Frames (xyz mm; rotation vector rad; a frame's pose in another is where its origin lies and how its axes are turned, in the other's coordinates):
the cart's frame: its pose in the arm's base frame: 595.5 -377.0 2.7 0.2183 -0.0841 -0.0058
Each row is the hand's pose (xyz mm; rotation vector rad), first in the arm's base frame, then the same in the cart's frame.
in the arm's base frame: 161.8 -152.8 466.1 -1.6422 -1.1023 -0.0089
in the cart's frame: -397.2 320.7 438.7 -1.8160 -1.0732 0.1887
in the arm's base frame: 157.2 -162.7 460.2 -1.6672 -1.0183 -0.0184
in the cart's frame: -402.1 309.8 435.5 -1.8462 -0.9890 0.1709
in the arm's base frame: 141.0 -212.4 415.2 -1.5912 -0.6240 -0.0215
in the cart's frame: -421.2 251.6 403.9 -1.7911 -0.5804 0.1210
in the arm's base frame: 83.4 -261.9 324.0 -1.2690 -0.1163 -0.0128
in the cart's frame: -485.4 183.7 330.7 -1.4851 -0.0496 0.0597
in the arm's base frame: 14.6 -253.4 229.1 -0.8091 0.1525 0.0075
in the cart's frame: -562.0 171.7 242.3 -1.0277 0.2333 0.0308
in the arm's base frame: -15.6 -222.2 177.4 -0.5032 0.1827 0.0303
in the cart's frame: -596.8 191.0 187.8 -0.7208 0.2686 0.0374
